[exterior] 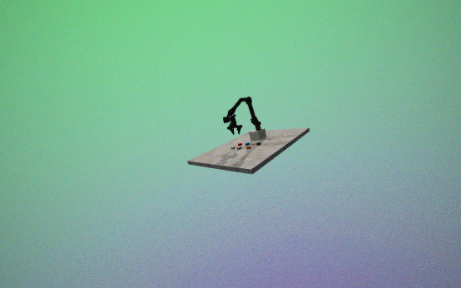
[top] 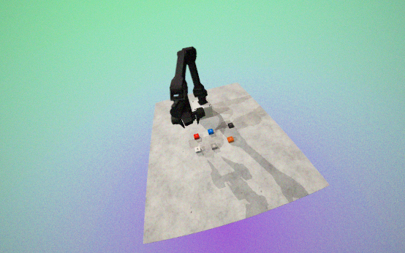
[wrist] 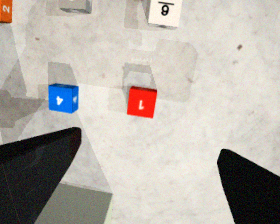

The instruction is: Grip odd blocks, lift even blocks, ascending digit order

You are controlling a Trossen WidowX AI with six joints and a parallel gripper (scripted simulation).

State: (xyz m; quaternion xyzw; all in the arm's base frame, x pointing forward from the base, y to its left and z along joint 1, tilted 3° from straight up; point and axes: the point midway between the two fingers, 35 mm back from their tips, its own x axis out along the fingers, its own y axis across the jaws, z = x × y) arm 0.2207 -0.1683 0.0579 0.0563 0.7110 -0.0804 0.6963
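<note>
Now: gripper tip 1 cm to the right of the red block and 12 cm above it. Round my gripper tip: white block (10 cm ahead, 2 cm to the right, 12 cm below); grey block (13 cm ahead, 8 cm to the left, 12 cm below); blue block (1 cm ahead, 12 cm to the left, 12 cm below).
</note>
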